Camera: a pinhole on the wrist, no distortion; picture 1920 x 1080 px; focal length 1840.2 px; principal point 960.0 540.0 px. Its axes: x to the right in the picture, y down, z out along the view. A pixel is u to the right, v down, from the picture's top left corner.
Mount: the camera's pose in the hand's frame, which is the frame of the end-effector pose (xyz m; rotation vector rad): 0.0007 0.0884 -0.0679 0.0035 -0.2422 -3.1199
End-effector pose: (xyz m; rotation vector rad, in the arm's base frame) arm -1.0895 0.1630 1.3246 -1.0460 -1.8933 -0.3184
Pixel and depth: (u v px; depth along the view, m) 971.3 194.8 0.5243
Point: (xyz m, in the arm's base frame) -1.1422 0.5779 1.0326
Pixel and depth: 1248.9 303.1 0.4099
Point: -1.1149 0.4447 1.0532
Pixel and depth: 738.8 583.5 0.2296
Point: -1.0991 0.3439 1.2375
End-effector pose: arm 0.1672 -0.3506 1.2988 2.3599 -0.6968 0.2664
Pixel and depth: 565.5 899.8 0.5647
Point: 0.2364 -0.7710 0.9904
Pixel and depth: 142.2 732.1 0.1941
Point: 0.1866 -0.5322 1.2857
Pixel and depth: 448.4 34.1 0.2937
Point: 0.1194 -0.6572 1.2818
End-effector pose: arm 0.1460 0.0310 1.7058 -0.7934 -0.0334 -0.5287
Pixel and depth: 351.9 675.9 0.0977
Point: 0.2244 0.0931 1.6693
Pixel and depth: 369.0 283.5 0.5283
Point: 0.4790 0.4030 1.8927
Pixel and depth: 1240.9 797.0 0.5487
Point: 0.1983 0.4573 1.9666
